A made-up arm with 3 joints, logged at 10 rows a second.
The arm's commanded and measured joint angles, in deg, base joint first. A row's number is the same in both.
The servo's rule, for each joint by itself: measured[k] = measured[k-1] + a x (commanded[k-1-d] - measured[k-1]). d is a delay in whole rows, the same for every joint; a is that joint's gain. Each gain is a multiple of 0.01, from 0.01 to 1. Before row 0 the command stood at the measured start. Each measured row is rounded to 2 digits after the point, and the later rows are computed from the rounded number. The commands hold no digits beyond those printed.
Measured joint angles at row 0:
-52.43 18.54 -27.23
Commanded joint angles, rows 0 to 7:
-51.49 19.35 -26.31
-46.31 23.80 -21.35
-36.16 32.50 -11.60
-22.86 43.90 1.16
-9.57 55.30 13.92
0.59 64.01 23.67
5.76 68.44 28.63
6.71 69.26 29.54
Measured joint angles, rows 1 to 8:
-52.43 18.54 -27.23
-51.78 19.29 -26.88
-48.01 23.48 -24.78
-39.83 31.87 -19.77
-28.12 43.06 -11.82
-15.32 54.44 -2.04
-4.34 63.34 7.73
2.63 68.08 15.67
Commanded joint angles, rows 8 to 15:
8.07 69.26 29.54
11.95 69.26 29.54
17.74 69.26 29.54
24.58 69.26 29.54
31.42 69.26 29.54
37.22 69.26 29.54
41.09 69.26 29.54
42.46 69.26 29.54
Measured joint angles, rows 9 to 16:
5.45 69.18 20.94
7.26 69.25 24.21
10.50 69.26 26.24
15.50 69.26 27.49
21.77 69.26 28.27
28.43 69.26 28.75
34.50 69.26 29.05
39.05 69.26 29.24

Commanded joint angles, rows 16 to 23:
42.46 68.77 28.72
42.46 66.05 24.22
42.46 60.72 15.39
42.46 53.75 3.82
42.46 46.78 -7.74
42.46 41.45 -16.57
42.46 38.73 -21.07
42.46 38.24 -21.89
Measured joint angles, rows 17 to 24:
41.40 69.26 29.35
42.13 68.80 29.11
42.36 66.24 27.25
42.43 61.11 22.74
42.45 54.27 15.55
42.46 47.30 6.70
42.46 41.86 -2.14
42.46 38.95 -9.33

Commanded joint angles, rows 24 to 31:
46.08 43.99 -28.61
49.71 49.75 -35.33
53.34 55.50 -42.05
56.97 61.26 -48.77
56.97 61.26 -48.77
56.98 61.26 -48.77
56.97 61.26 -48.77
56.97 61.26 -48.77
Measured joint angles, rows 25 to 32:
42.46 38.29 -14.10
44.96 43.59 -19.61
48.24 49.32 -25.58
51.76 55.07 -31.84
55.35 60.83 -38.27
56.47 61.23 -42.26
56.82 61.26 -44.73
56.92 61.26 -46.27

